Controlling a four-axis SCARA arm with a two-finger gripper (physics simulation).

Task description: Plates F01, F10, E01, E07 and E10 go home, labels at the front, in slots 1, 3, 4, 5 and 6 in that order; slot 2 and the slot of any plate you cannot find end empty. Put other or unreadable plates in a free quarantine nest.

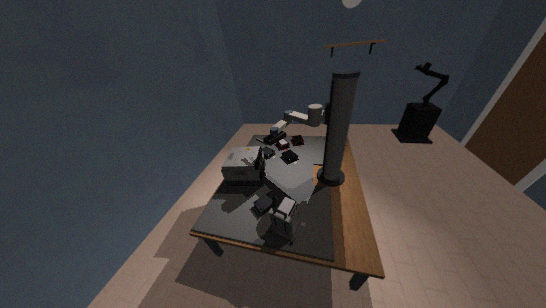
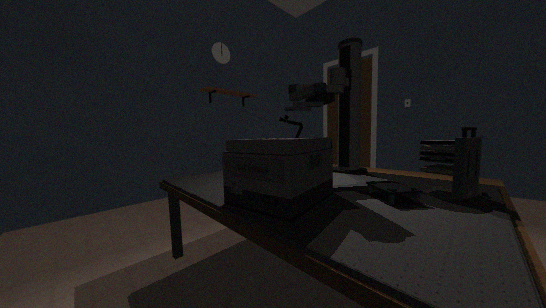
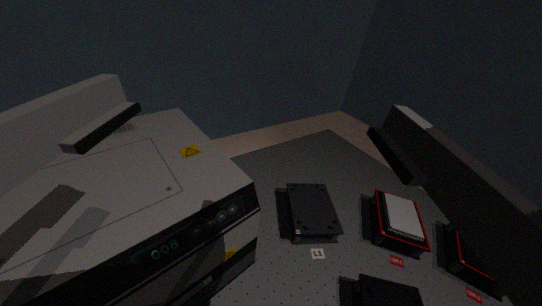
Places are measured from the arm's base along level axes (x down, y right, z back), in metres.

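Pixels of known places: gripper, between the fingertips: [image 1: 263, 134] [image 2: 288, 106] [image 3: 257, 104]; arm's base, origin of its link: [image 1: 330, 176] [image 2: 348, 171].
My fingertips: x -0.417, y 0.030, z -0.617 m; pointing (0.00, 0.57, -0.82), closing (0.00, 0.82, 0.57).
Observation:
Ahead of a thing's pixels: the offset from my fingertips to its top centre.
My gripper [image 1: 274, 137] [image 2: 300, 106] [image 3: 257, 104] is open and empty, high above the table beside the grey instrument. A pale plate @(dx +0.340, dy +0.437, dz +0.068 m) [image 1: 283, 142] [image 3: 403, 215] lies on the red-rimmed nest QR1 @(dx +0.348, dy +0.437, dz +0.068 m) [image 3: 407, 244]; its label is not readable. Red-rimmed nest QR2 @(dx +0.348, dy +0.540, dz +0.245 m) [image 1: 298, 140] [image 3: 476, 272] shows a dark top, partly hidden by the right finger. Black nest L1 @(dx +0.344, dy +0.244, dz -0.085 m) [image 1: 268, 153] [image 3: 313, 207] holds no visible plate. The plate tower [image 1: 282, 225] [image 2: 467, 167] stands at the near table end, with several dark layers @(dx +0.229, dy -0.578, dz +0.297 m) [image 2: 437, 156] at its side; plate labels and slot numbers cannot be read.
The grey instrument @(dx +0.157, dy -0.125, dz -0.200 m) [image 1: 242, 167] [image 2: 265, 172] [image 3: 215, 172] stands at the table edge, its display reading 008. Another black nest @(dx +0.344, dy +0.195, dz +0.193 m) [image 1: 290, 157] [image 3: 390, 291] sits near L1. A dark low nest @(dx +0.348, dy -0.448, dz +0.093 m) [image 1: 263, 204] [image 2: 392, 191] is beside the tower. The arm's column [image 1: 341, 125] [image 2: 350, 110] rises from the table.

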